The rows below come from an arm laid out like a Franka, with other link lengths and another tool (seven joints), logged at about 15 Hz.
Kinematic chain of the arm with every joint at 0, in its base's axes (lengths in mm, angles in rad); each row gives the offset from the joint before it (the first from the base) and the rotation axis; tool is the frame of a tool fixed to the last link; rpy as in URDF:
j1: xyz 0 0 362.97 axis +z
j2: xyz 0 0 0 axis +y
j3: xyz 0 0 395 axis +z
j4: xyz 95.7 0 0 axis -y
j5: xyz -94.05 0 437.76 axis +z
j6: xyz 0 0 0 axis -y
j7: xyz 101.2 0 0 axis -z
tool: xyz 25 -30 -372.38 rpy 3.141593 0.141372 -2.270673
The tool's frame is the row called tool.
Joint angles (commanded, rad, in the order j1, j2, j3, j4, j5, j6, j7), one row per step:
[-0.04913 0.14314 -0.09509 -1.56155 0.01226 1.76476 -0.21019]
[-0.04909 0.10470 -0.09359 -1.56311 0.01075 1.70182 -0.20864]
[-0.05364 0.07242 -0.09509 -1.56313 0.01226 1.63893 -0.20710]
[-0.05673 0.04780 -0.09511 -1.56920 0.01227 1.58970 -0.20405]
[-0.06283 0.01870 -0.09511 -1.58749 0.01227 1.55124 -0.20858]
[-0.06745 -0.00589 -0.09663 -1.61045 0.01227 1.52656 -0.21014]
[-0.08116 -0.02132 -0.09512 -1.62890 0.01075 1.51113 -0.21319]
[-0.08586 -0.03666 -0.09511 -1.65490 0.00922 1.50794 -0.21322]
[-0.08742 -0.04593 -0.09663 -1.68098 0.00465 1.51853 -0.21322]
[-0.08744 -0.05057 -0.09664 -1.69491 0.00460 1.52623 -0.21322]
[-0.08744 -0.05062 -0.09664 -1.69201 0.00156 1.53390 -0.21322]
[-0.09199 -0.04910 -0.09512 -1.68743 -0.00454 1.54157 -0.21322]
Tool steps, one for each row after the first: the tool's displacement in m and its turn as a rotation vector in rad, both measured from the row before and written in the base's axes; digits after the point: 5 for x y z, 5 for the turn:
[-0.02542 0.00401 0.01788 0.00614 0.02563 0.00012]
[-0.02609 -0.00020 0.01408 0.00890 0.02979 -0.00751]
[-0.02256 0.00099 0.00711 0.00692 0.03011 -0.00587]
[-0.02302 -0.00062 0.00457 0.00721 0.02695 -0.00128]
[-0.01908 -0.00106 0.00055 0.00614 0.02245 -0.00431]
[-0.01431 -0.00593 -0.00181 0.00334 0.01818 -0.00889]
[-0.01117 -0.00161 -0.00474 0.00241 0.01371 -0.00448]
[-0.00556 -0.00269 -0.00721 -0.00242 0.00682 -0.00283]
[-0.00185 0.00030 -0.00392 0.00068 0.00151 -0.00003]
[0.00361 -0.00185 0.00232 -0.00492 -0.00989 0.00014]
[0.00362 -0.00490 0.00239 -0.00818 -0.00940 -0.00266]

